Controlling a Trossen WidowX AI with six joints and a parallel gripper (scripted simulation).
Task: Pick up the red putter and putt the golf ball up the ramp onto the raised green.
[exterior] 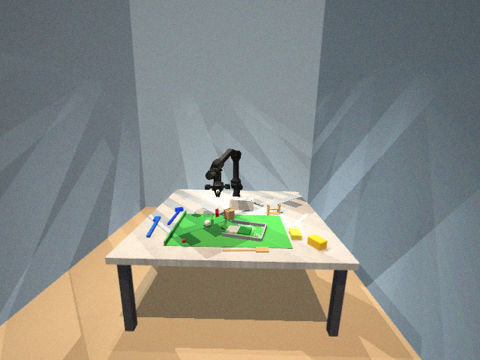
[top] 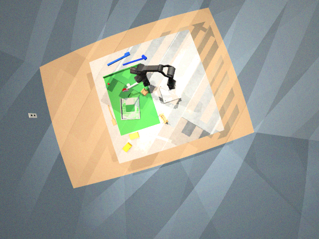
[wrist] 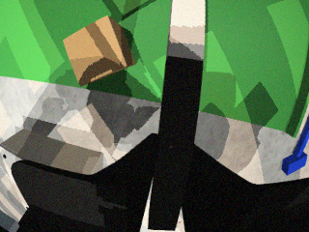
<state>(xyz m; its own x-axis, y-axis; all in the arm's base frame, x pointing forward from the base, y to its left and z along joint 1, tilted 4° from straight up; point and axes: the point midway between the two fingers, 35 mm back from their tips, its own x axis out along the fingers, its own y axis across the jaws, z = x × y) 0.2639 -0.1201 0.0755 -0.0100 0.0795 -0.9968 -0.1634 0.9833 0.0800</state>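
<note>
The tan cube is 40 mm ahead of my gripper tip, 90 mm to the left of it and 110 mm below it. Also, from my gripper tip: red putter (120 mm ahead, 20 mm to the left); white golf ball (200 mm ahead, 40 mm to the right, 120 mm below); grey frame (250 mm ahead, 240 mm to the left, 130 mm below).
</note>
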